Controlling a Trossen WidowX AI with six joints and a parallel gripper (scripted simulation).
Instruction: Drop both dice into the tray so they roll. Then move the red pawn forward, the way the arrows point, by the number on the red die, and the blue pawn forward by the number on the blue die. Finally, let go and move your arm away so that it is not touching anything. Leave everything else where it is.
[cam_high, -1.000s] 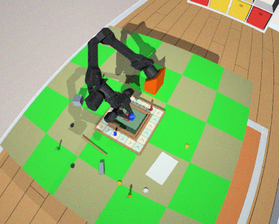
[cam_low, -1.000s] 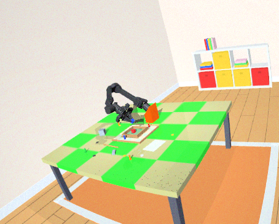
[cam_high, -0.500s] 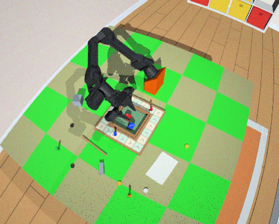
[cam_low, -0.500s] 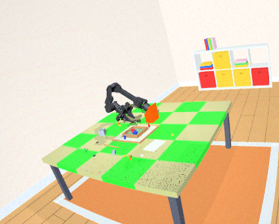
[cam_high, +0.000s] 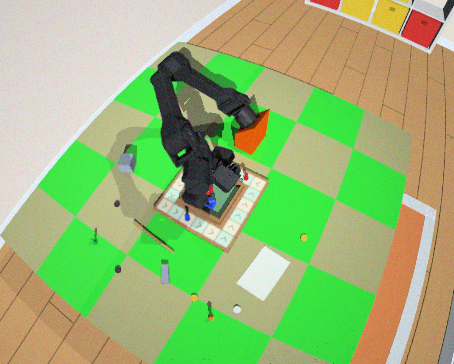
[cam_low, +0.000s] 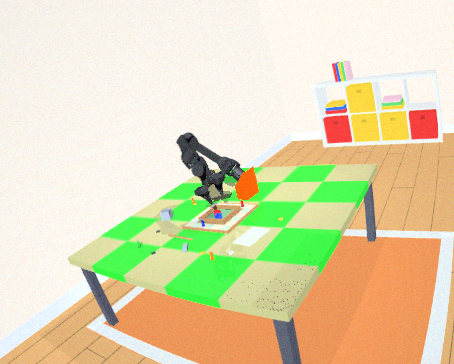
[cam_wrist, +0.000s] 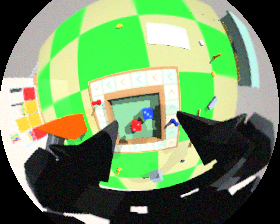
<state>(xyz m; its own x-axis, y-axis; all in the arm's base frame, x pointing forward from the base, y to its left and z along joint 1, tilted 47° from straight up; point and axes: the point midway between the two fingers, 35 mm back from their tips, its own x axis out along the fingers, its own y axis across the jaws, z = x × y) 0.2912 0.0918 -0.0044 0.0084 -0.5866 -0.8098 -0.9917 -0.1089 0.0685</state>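
Right now my gripper tip is 140 mm past the red pawn, 90 mm above it and 20 mm to the right of it. Round my gripper tip: green tray: 110 mm below, 40 mm to the right, 20 mm behind; blue pawn: 90 mm below, 90 mm ahead, 50 mm to the right; white sheet: 250 mm to the left, 110 mm below, 90 mm ahead.
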